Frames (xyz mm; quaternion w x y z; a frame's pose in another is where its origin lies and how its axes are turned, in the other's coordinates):
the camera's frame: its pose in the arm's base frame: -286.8 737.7 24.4 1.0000 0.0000 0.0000 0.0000
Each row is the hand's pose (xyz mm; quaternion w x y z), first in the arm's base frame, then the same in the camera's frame.
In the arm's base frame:
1: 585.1 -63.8 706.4 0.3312 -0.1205 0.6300 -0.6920
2: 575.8 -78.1 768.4 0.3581 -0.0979 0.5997 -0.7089
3: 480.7 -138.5 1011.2 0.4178 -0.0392 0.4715 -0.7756
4: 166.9 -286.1 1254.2 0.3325 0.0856 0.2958 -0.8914
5: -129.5 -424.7 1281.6 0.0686 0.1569 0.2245 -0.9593
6: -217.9 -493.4 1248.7 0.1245 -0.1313 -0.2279 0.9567
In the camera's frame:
1: 871.9 -801.5 682.0 0.3312 -0.1205 0.6300 -0.6920
2: 862.6 -815.8 744.0 0.3581 -0.0979 0.5997 -0.7089
3: 767.5 -876.2 986.8 0.4178 -0.0392 0.4715 -0.7756
4: 453.7 -1023.8 1229.8 0.3325 0.0856 0.2958 -0.8914
5: 157.3 -1162.4 1257.2 0.0686 0.1569 0.2245 -0.9593
6: 68.9 -1231.1 1224.3 0.1245 -0.1313 -0.2279 0.9567

